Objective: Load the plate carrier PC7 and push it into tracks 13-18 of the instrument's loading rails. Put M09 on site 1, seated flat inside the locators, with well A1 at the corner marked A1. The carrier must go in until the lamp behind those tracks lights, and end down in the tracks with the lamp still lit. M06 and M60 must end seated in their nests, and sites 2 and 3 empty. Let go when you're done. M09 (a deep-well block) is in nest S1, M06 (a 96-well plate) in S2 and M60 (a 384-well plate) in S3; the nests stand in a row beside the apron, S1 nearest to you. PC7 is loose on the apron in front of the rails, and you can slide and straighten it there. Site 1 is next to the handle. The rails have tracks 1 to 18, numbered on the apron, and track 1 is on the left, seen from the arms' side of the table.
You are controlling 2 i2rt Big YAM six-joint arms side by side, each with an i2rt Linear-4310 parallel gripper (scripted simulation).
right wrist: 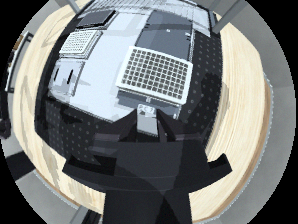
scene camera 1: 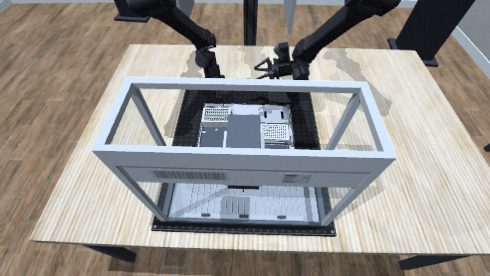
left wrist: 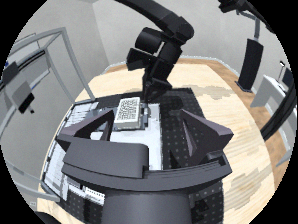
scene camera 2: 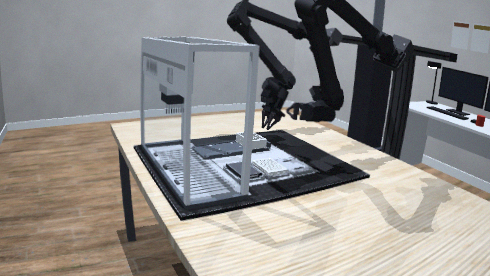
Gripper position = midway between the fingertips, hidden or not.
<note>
I see my left gripper (left wrist: 146, 113), my right gripper (right wrist: 147, 112) and a carrier PC7 (right wrist: 171, 34).
</note>
